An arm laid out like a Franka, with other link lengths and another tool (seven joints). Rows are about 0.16 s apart.
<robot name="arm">
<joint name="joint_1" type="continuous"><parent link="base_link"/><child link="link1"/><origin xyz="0.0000 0.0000 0.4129" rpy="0.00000 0.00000 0.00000"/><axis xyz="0 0 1"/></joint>
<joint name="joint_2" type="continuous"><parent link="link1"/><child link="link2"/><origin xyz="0.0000 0.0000 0.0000" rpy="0.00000 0.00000 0.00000"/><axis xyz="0 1 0"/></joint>
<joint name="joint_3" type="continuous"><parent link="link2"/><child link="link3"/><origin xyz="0.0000 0.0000 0.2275" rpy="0.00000 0.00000 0.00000"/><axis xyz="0 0 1"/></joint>
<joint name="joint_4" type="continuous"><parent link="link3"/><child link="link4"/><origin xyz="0.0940 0.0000 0.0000" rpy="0.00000 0.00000 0.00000"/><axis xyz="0 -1 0"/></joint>
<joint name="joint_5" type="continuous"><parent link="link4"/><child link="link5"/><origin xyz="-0.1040 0.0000 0.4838" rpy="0.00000 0.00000 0.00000"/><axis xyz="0 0 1"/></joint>
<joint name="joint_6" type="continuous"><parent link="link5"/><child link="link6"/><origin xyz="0.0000 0.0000 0.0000" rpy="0.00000 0.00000 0.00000"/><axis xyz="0 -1 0"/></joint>
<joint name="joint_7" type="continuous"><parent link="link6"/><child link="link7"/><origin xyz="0.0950 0.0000 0.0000" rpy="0.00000 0.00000 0.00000"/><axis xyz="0 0 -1"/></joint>
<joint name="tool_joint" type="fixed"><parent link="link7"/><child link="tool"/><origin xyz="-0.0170 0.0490 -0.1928" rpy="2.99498 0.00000 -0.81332"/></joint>
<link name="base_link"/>
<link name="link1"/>
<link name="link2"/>
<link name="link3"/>
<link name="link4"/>
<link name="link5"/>
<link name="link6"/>
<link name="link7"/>
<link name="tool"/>
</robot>
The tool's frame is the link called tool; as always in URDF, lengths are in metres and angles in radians. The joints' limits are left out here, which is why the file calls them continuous.
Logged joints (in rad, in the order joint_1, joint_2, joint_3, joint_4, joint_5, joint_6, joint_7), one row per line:
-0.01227 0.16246 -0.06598 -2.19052 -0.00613 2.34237 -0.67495
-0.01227 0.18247 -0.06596 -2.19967 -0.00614 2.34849 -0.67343
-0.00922 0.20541 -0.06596 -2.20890 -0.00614 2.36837 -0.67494
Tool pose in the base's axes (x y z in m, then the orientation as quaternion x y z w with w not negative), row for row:
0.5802 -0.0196 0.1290 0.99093 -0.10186 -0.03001 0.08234
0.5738 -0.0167 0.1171 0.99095 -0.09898 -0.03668 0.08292
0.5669 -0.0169 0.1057 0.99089 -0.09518 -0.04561 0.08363
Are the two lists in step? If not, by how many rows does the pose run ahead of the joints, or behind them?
The pose runs 2 rows ahead of the joints: the pose in row i belongs to the joints in row i + 2.
